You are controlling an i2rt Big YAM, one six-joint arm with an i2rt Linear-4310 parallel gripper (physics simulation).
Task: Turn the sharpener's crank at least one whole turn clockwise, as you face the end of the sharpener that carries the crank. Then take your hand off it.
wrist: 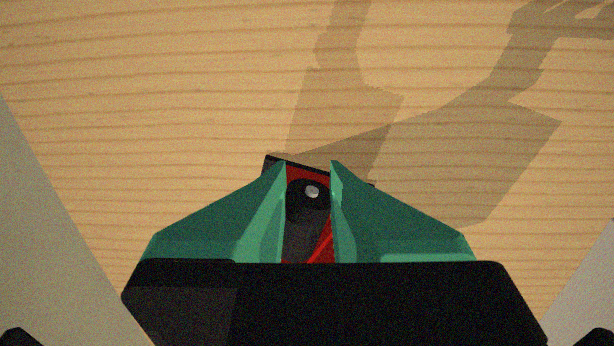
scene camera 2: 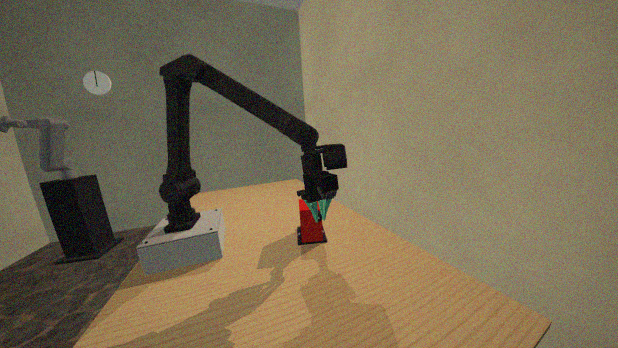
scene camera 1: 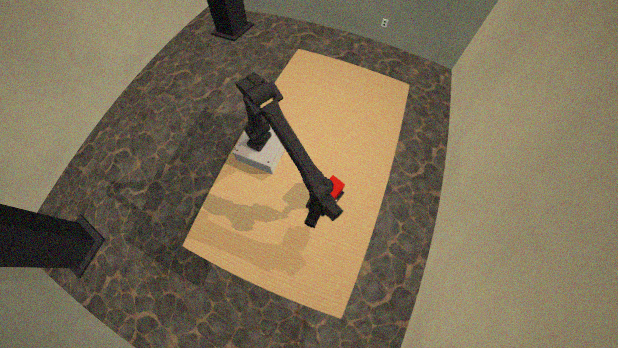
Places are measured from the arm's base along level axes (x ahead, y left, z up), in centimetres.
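Where they show: gripper, fingertip midpoint: [wrist: 307,172] [scene camera 2: 320,221]; arm's base, link origin: [scene camera 2: 184,224] [scene camera 1: 259,139].
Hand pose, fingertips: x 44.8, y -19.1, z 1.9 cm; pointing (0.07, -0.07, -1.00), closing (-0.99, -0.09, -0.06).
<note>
Things, the pixels of their top centre, and the offset from my fingertips. "spot": a spot on its surface instead. Level surfaces: height alone.
- sharpener, surface spot: [wrist: 325,252] spot: dz -1.6, dx -1.6, dy +6.8 cm
- crank's black knob, top centre: [wrist: 299,237] dz +1.9, dx +0.1, dy +2.3 cm
- wooden table, surface height: dz -11.4 cm
The red sharpener [scene camera 1: 337,185] [scene camera 2: 311,233] stands upright on its dark base on the wooden table. In the wrist view, red parts of the sharpener [wrist: 325,252] show between and behind the fingers. My gripper [scene camera 2: 320,220] [wrist: 307,172] points down at the sharpener's crank end. Its two green fingers are shut on the crank's black knob [wrist: 306,201], which has a light round pin on its end. The dark crank arm runs back from the knob between the fingers. In scene camera 1 the arm hides the fingers and the crank.
The arm's pale base box [scene camera 1: 256,161] [scene camera 2: 182,246] stands on the wooden table [scene camera 1: 350,110] [scene camera 2: 425,290]. Black pedestals [scene camera 1: 45,240] [scene camera 2: 77,217] stand off the table, one with a grey arm on it. The arm's shadow falls across the table beside the sharpener.
</note>
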